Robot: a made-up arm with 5 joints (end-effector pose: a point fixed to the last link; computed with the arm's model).
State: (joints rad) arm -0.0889 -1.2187 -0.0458 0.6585 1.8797
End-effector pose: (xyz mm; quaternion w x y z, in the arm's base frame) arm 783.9 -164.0 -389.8 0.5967 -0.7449 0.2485 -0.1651
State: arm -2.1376 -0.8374 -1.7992 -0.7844 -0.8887
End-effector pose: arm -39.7 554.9 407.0 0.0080 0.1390 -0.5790 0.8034
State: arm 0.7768 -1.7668 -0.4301 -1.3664 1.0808
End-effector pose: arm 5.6 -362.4 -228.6 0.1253 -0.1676 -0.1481 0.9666
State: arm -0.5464 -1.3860 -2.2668 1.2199 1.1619
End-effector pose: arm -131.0 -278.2 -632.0 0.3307 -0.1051 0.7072 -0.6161
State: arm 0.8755 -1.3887 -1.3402 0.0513 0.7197
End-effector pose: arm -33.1 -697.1 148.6 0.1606 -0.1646 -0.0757 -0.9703
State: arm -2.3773 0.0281 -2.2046 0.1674 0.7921
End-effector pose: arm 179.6 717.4 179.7 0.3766 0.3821 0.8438 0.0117
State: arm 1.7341 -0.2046 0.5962 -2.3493 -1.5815
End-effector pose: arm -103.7 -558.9 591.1 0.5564 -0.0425 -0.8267 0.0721
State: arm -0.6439 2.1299 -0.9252 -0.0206 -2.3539
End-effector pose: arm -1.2 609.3 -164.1 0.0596 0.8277 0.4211 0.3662
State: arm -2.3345 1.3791 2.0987 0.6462 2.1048
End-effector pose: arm 33.9 810.2 40.5 0.4686 0.0541 0.7026 0.5328
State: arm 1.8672 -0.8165 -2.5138 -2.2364 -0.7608
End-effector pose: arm 644.2 -579.2 320.8 0.7968 -0.4921 0.3391 0.0891
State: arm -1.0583 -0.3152 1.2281 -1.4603 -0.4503
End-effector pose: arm 385.3 375.9 -401.3 0.7016 0.6593 0.0809 -0.2579
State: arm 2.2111 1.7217 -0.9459 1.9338 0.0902
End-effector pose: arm -506.9 -568.7 316.1 0.0874 -0.1957 0.8523 0.4771
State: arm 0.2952 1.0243 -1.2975 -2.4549 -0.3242
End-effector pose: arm -352.6 -178.3 -419.1 0.2053 0.0030 -0.2983 -0.9321
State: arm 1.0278 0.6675 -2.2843 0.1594 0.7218
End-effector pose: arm 362.5 -672.2 228.9 0.4783 -0.5725 -0.1015 -0.6581
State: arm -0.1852 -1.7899 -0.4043 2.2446 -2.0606
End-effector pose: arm 879.9 -7.7 -491.5 0.4329 0.9011 0.0203 0.0149
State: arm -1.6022 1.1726 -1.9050 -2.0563 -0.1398
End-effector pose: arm -276.7 574.7 166.0 0.1131 0.1343 0.6574 -0.7328
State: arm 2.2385 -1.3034 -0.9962 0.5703 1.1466
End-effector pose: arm 356.2 -8.5 958.8 0.0788 0.6441 0.3951 0.6503
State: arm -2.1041 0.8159 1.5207 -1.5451 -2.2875
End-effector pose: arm 342.6 461.5 558.4 0.5399 -0.7483 -0.0353 -0.3839
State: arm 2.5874 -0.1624 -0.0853 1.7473 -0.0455
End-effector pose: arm 228.1 -812.4 306.1 0.2162 -0.6992 0.6596 0.1715
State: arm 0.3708 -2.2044 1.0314 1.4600 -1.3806
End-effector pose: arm 771.4 -118.9 -484.5 0.8662 0.4787 0.1098 0.0916
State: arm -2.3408 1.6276 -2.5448 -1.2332 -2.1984
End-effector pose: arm -20.9 665.0 334.9 0.3059 -0.3641 -0.0626 0.8775
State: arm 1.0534 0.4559 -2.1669 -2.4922 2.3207
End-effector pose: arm 76.7 -262.1 -461.4 0.0587 0.5028 0.5106 -0.6950
